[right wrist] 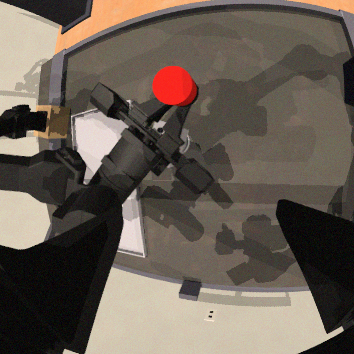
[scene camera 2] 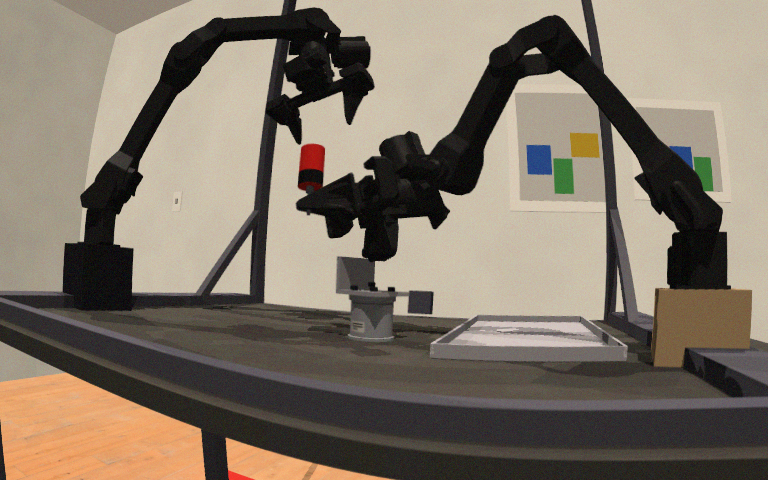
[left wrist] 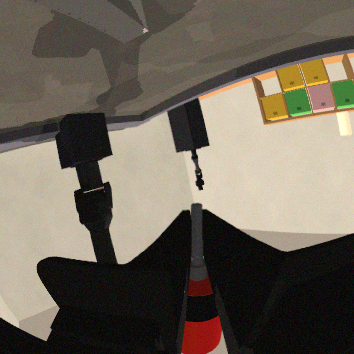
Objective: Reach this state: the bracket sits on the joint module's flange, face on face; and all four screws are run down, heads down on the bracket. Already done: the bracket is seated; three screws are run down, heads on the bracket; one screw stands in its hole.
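Frame: origin at the left arm's base, x ahead, y left, z up, level; metres.
Where they show: left gripper, fingertip midpoint: point(scene camera 2: 297, 204) point(left wrist: 193, 216); right gripper, fingertip midpoint: point(right wrist: 202, 212) point(scene camera 2: 323, 133); left arm's base, link origin: point(right wrist: 41, 120) point(scene camera 2: 698, 288); right arm's base, link origin: point(left wrist: 85, 161).
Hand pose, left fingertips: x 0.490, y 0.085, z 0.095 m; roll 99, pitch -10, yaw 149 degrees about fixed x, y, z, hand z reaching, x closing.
Observation:
Things, the pixels of their top centre, and the offset from my left fingertips.
- grey joint module, top centre: point(scene camera 2: 372, 292) 0.065 m back, 0.087 m right, 0.109 m down
- screwdriver, top centre: point(left wrist: 207, 333) point(right wrist: 164, 76) point(scene camera 2: 313, 145) 0.004 m back, 0.019 m right, 0.086 m up
- shallow white tray, top centre: point(scene camera 2: 530, 326) point(right wrist: 101, 183) 0.250 m back, 0.237 m right, 0.157 m down
- tan block, top centre: point(scene camera 2: 698, 288) point(right wrist: 41, 120) 0.490 m back, 0.085 m right, 0.095 m down
The grey joint module point(scene camera 2: 370, 319) stands upright on the table. The grey bracket point(scene camera 2: 355, 274) lies on its top, face on face. Black screw heads point(scene camera 2: 390, 289) show on the bracket; the middle one point(scene camera 2: 372, 285) looks higher than those beside it. My left gripper point(scene camera 2: 305, 204) point(left wrist: 193, 216) is shut on the screwdriver point(scene camera 2: 311, 161) point(left wrist: 201, 335) point(right wrist: 172, 85), around its grey shaft. The red handle is up, and the tip points down, above and left of the module in the scene view. My right gripper point(scene camera 2: 324, 132) point(right wrist: 202, 212) is open and empty, above the screwdriver. In the right wrist view the left gripper mostly covers bracket and module.
A shallow white tray point(scene camera 2: 526, 353) point(right wrist: 142, 230) lies right of the module. A tan block point(scene camera 2: 702, 322) stands under the left arm's base. Dark frame posts point(scene camera 2: 603, 141) rise behind the table. In the left wrist view, a rack of coloured bins point(left wrist: 260, 100) stands beyond the table.

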